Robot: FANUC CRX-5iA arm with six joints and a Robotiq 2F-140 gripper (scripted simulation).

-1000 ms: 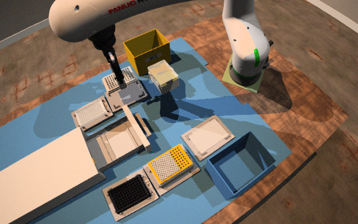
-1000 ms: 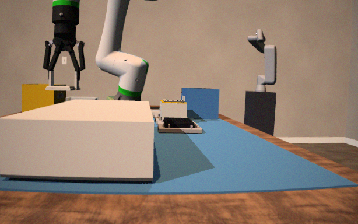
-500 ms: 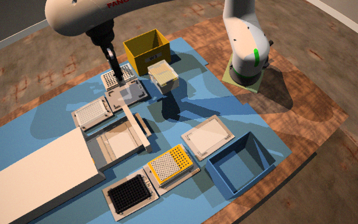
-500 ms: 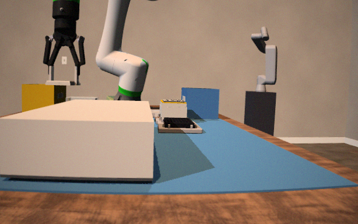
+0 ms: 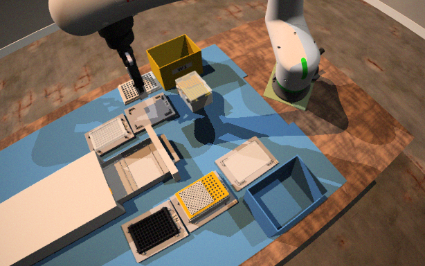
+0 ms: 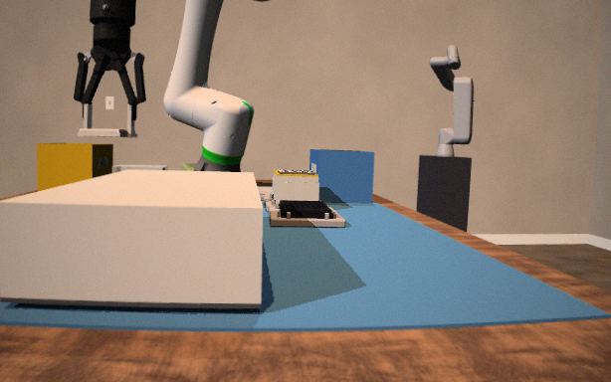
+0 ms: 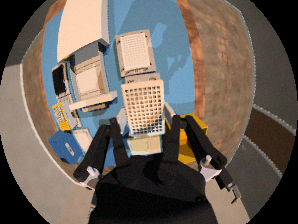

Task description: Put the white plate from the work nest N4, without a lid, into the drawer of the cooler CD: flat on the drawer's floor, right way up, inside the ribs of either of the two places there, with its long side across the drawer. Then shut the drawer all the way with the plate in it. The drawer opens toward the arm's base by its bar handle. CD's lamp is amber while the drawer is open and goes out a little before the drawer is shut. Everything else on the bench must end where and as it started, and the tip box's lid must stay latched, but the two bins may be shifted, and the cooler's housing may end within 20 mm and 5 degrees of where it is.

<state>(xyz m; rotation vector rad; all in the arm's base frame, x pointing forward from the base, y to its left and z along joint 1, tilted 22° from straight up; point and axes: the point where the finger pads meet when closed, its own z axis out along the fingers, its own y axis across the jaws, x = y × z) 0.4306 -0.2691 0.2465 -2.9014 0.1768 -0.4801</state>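
Now: the drawer 150 mm ahead of my hand, 190 mm to the left of it and 140 mm below it. Round my hand: white plate: 20 mm below; then yellow bin: 190 mm behind, 120 mm to the right, 130 mm below; then yellow rack: 10 mm ahead, 380 mm to the left, 110 mm below.
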